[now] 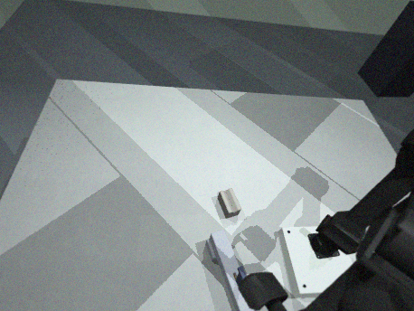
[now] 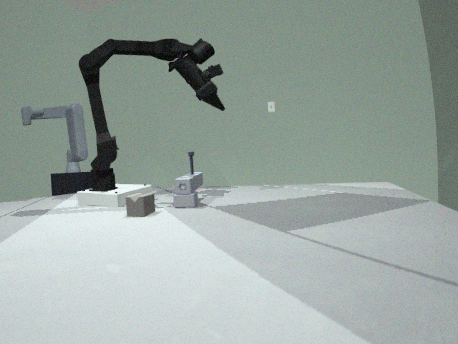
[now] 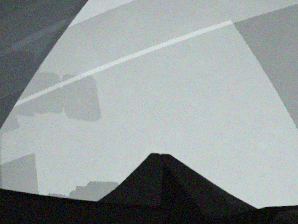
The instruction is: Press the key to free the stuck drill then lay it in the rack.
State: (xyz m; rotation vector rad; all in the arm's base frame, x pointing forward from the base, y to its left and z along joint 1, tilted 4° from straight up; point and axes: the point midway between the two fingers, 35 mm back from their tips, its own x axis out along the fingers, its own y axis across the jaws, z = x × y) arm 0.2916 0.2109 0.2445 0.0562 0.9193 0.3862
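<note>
Now: the blue key 50 mm behind my gripper tip, 150 mm to the right of it and 170 mm below it. The rest, counted from my gripper tip: housing: 50 mm behind, 180 mm to the right, 220 mm below; drill: 40 mm behind, 200 mm to the right, 210 mm below; rack: 90 mm behind, 360 mm to the right, 250 mm below.
</note>
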